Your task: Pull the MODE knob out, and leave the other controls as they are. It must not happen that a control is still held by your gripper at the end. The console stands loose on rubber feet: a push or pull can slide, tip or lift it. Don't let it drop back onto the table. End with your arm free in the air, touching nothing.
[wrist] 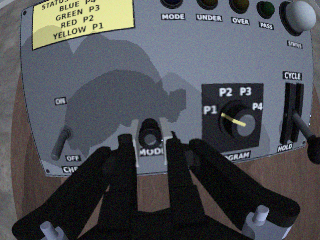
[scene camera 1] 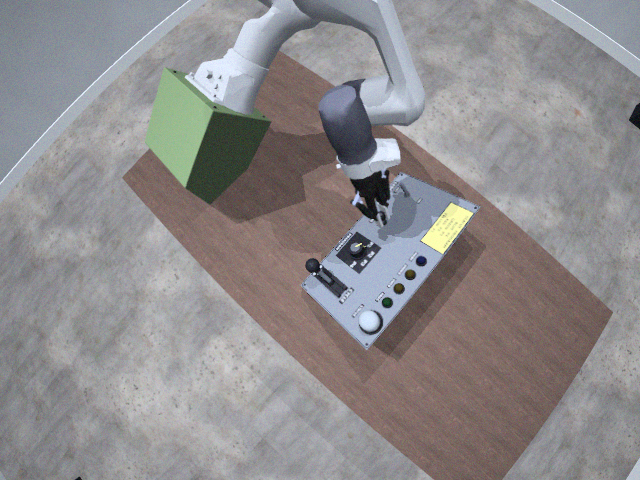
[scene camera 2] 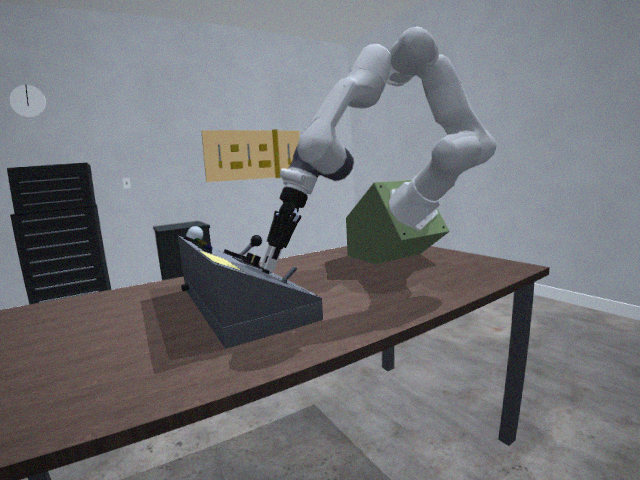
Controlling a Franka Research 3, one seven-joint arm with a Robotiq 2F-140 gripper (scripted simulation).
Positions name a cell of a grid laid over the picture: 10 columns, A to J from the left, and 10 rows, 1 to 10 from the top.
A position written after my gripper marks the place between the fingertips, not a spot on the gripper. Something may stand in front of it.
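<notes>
Gripper, mine: visible at (scene camera 2: E6), (scene camera 1: F5) and (wrist: E6). A grey console appears at (scene camera 1: G5) and (wrist: C4).
</notes>
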